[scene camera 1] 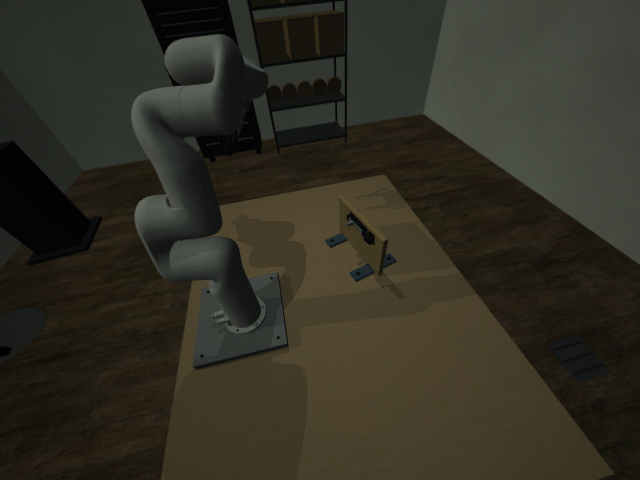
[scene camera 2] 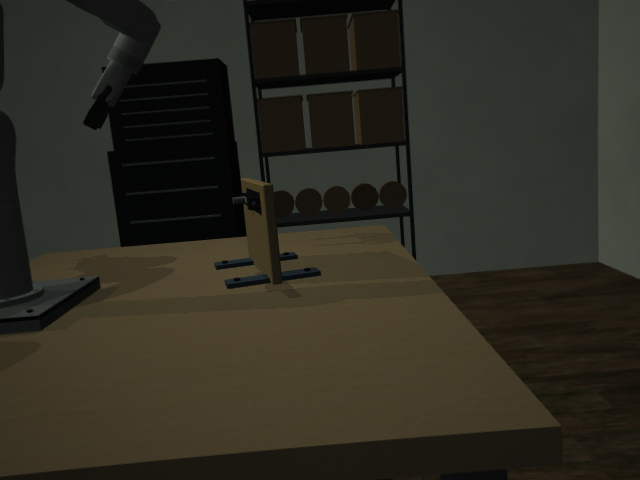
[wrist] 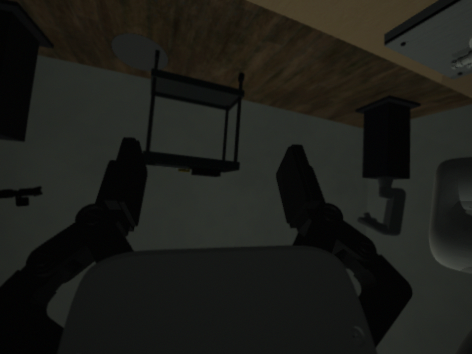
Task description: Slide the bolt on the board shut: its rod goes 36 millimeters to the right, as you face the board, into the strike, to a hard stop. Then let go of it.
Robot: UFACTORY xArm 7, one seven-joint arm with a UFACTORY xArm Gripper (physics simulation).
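Seen in the pictures: gripper, fingertip midpoint: [scene camera 1: 224, 149] [scene camera 2: 91, 126] [wrist: 215, 157]; arm's base, origin of the base link: [scene camera 1: 246, 314] [scene camera 2: 1, 299].
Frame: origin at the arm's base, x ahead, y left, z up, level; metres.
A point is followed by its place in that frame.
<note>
The upright wooden board [scene camera 1: 364, 250] {x 0.430, y 0.081, z 0.026 m} [scene camera 2: 261, 242] {x 0.432, y 0.067, z 0.040 m} stands on blue feet on the table. The dark bolt [scene camera 1: 356, 224] {x 0.413, y 0.118, z 0.118 m} [scene camera 2: 253, 200] {x 0.425, y 0.035, z 0.122 m} is mounted high on its face toward the arm. Its pale knob [scene camera 1: 349, 223] {x 0.395, y 0.135, z 0.120 m} [scene camera 2: 238, 199] {x 0.397, y 0.132, z 0.118 m} sticks out toward the arm, near the bolt's far end in scene camera 1. A black block [scene camera 1: 368, 237] {x 0.422, y 0.047, z 0.125 m} sits at the near end. The rod's exact position is too small to tell. My gripper [scene camera 2: 93, 125] {x 0.063, y 0.506, z 0.290 m} [wrist: 215, 157] {x 0.063, y 0.506, z 0.290 m} is open and empty, high up and well apart from the board on the arm's side. In scene camera 1 the arm mostly hides it. The bolt does not show in the wrist view.
The arm's base plate [scene camera 1: 206, 348] {x -0.119, y -0.065, z 0.001 m} [scene camera 2: 20, 323] {x 0.071, y -0.127, z -0.011 m} [wrist: 430, 42] {x -0.088, y 0.083, z 0.001 m} is fixed on the table [scene camera 1: 413, 387] {x 0.368, y -0.335, z -0.025 m} [scene camera 2: 310, 372] {x 0.465, y -0.424, z -0.025 m}. A shelf rack [scene camera 1: 310, 58] [scene camera 2: 408, 178] and a dark cabinet [scene camera 2: 170, 178] stand behind. The wrist view shows a dark cart [wrist: 192, 162] by the wall.
</note>
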